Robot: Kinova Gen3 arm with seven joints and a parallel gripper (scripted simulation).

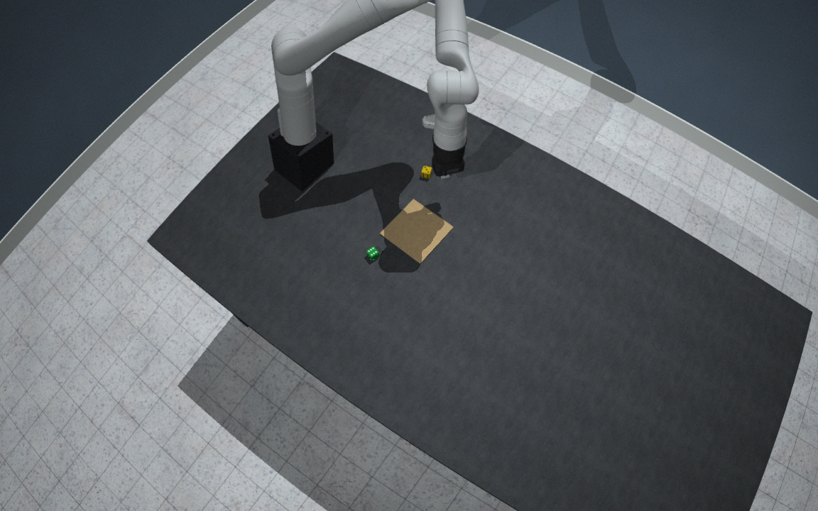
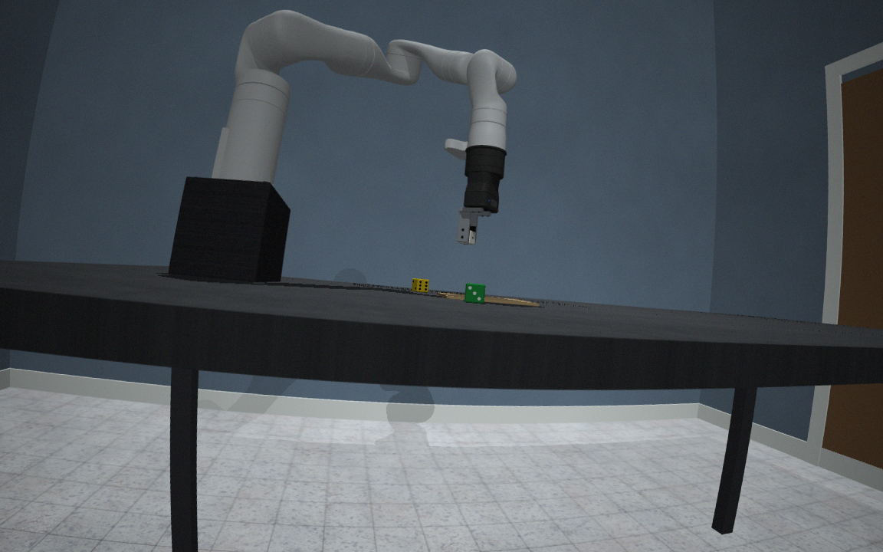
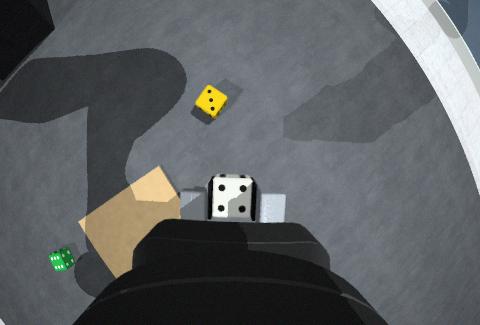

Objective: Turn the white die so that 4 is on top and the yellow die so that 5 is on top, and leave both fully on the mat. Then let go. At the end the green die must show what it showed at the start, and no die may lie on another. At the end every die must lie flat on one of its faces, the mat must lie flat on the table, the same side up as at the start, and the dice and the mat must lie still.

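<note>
Now: hand 10 mm past the tan mat, 130 mm to the left of it and 120 mm above it. Also, from my hand: green die 80 mm behind, 250 mm to the right, 110 mm below; yellow die 70 mm behind, 40 mm to the left, 110 mm below; white die 10 mm below.
</note>
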